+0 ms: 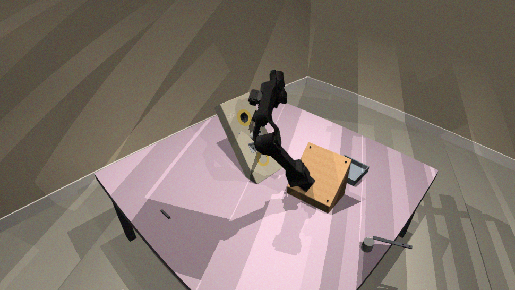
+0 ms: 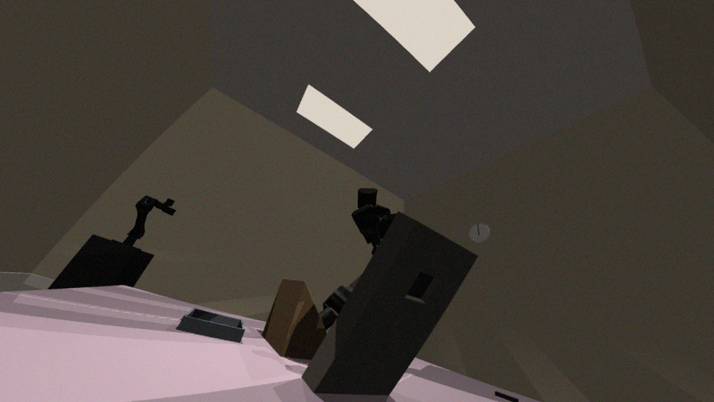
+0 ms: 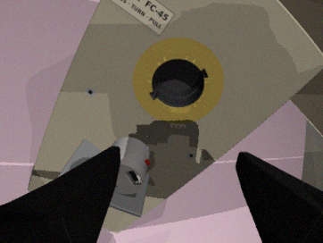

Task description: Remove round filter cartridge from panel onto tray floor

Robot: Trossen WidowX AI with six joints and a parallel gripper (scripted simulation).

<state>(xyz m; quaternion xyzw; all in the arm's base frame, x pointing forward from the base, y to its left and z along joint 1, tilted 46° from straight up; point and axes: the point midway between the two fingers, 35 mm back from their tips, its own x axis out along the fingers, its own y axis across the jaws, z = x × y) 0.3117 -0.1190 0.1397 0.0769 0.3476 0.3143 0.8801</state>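
The round grey filter cartridge is 10 mm behind my gripper tip and 110 mm below it. Round my gripper tip: grey tray (340 mm behind, 300 mm to the right, 280 mm below); service panel (40 mm ahead, 10 mm to the left, 130 mm below).
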